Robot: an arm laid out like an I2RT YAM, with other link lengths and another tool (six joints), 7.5 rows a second.
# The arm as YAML. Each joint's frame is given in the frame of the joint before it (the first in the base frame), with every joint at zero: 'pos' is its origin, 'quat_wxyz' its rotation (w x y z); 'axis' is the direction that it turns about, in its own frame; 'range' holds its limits. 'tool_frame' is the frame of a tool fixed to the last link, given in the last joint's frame.
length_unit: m
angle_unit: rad
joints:
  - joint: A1
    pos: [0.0, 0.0, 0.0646]
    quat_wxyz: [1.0, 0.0, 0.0, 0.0]
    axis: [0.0, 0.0, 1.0]
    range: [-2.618, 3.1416]
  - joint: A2
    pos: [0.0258, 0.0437, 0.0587]
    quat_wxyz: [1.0, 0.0, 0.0, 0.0]
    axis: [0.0, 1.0, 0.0]
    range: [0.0, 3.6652]
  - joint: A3
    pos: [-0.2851, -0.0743, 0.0]
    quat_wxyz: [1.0, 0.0, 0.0, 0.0]
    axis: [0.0, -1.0, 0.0]
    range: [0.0, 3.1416]
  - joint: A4
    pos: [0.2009, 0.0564, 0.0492]
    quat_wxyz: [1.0, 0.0, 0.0, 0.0]
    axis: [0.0, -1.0, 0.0]
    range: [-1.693, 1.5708]
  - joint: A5
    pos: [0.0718, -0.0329, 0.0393]
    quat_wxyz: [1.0, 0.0, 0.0, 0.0]
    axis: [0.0, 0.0, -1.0]
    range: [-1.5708, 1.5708]
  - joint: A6
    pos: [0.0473, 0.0, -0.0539]
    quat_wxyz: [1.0, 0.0, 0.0, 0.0]
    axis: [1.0, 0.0, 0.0]
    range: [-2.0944, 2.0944]
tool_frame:
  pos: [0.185, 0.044, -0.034]
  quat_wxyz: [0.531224, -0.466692, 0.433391, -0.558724]
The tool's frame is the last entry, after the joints.
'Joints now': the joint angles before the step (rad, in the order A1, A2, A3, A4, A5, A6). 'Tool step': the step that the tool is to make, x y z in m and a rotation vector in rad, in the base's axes. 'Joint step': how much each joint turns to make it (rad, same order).
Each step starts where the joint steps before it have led.
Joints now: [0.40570 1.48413 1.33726 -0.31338 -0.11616 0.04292]
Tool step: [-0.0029 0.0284 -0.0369 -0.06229 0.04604 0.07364]
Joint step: [0.06685 0.09109 -0.00026 0.01926 0.01152 -0.03582]
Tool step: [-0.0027 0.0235 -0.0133 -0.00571 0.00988 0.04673]
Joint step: [0.04652 0.04955 0.00009 0.03801 -0.00001 -0.00038]
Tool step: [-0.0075 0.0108 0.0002 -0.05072 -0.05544 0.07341]
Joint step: [0.03538 -0.00055 0.00141 0.01138 0.00411 -0.08169]
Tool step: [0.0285 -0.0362 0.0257 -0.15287 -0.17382 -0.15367]
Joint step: [0.05116 -0.04589 0.03474 -0.01425 0.28653 -0.09840]
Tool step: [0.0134 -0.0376 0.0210 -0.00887 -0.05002 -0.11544]
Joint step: [-0.04024 -0.04730 0.00786 -0.01856 0.08296 0.00085]
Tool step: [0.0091 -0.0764 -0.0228 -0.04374 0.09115 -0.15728]
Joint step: [-0.15502 -0.01149 -0.00021 -0.11350 0.00024 0.00490]
